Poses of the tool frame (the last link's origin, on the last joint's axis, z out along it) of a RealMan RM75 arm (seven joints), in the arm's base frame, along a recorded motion.
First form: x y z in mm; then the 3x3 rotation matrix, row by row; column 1 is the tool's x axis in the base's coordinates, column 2 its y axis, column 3 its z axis. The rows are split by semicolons.
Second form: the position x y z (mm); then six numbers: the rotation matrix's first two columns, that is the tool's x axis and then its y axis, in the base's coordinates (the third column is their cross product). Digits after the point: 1 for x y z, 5 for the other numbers.
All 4 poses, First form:
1: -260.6 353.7 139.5; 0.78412 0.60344 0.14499; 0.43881 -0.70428 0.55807; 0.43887 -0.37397 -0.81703
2: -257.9 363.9 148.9; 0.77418 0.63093 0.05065; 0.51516 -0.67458 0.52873; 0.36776 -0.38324 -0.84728
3: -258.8 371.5 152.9; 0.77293 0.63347 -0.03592; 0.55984 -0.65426 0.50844; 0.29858 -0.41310 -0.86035
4: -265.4 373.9 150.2; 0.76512 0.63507 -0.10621; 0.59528 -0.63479 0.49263; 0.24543 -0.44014 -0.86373
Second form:
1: -260.6 353.7 139.5 0.78412 0.43881 0.43887 0.60344 -0.70428 -0.37397
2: -257.9 363.9 148.9 0.77418 0.51516 0.36776 0.63093 -0.67458 -0.38324
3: -258.8 371.5 152.9 0.77293 0.55984 0.29858 0.63347 -0.65426 -0.41310
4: -265.4 373.9 150.2 0.76512 0.59528 0.24543 0.63507 -0.63479 -0.44014
